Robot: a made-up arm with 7 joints.
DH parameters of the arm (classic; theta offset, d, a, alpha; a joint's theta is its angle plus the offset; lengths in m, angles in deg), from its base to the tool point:
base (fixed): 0 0.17 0 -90
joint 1: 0 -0.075 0.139 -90
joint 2: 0 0.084 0.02 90
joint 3: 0 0.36 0.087 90
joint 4: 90 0.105 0.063 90
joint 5: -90 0.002 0.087 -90
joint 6: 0 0.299 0.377 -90
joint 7: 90 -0.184 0.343 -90
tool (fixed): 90 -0.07 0 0
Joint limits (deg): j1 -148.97..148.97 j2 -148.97..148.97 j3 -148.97..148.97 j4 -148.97..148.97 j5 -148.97..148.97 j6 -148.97..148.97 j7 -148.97..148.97
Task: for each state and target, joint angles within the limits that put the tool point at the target. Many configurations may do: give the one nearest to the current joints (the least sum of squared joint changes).
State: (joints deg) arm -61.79 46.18 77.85 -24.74 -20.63 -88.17 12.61
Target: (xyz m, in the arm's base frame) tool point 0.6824 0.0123 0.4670
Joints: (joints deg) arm -64.80 35.64 82.06 -15.88 -23.10 -89.66 16.13
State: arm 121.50 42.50 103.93 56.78 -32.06 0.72 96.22
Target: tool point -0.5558 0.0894 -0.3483
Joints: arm 132.91 79.19 104.75 59.33 -23.88 -8.75 88.77
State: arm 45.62 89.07 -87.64 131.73 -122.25 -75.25 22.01
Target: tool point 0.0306 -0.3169 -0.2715
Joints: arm 52.46 128.09 -107.05 142.90 -133.59 -102.05 37.83
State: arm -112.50 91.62 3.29 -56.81 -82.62 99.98 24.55
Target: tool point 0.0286 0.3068 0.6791
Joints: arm -92.48 74.65 -8.60 -48.84 -74.56 89.22 20.87
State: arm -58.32 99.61 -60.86 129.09 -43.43 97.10 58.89
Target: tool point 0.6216 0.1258 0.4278
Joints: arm -17.95 50.35 -54.11 148.97 -68.24 56.77 54.68
